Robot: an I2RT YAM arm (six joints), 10 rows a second.
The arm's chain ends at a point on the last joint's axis. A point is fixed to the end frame.
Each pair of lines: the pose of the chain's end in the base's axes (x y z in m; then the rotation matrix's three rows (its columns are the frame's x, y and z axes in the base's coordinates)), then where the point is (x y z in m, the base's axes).
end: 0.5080, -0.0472, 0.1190; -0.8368, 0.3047, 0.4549; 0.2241, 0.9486, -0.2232; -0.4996, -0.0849, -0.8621
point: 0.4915 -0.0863 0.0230
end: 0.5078, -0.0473, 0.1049; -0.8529, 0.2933, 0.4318; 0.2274, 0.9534, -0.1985; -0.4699, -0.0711, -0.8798
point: 0.4889 -0.0843 0.0085
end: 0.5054, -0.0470, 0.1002; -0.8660, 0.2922, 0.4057; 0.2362, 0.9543, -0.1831; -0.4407, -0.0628, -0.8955
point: 0.4836 -0.0823 0.0038
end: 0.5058, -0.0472, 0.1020; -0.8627, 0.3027, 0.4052; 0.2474, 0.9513, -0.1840; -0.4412, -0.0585, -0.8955
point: 0.4838 -0.0819 0.0054
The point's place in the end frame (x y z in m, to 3 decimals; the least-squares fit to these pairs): 0.053 -0.034 0.084
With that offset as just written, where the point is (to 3 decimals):
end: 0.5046, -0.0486, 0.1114; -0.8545, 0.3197, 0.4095; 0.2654, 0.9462, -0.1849; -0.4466, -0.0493, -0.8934
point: 0.483 -0.082 0.014
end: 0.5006, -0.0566, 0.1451; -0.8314, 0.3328, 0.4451; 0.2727, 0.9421, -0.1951; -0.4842, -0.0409, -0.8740
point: 0.483 -0.091 0.047
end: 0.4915, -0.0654, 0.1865; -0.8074, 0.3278, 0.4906; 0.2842, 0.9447, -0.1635; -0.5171, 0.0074, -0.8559
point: 0.479 -0.096 0.087
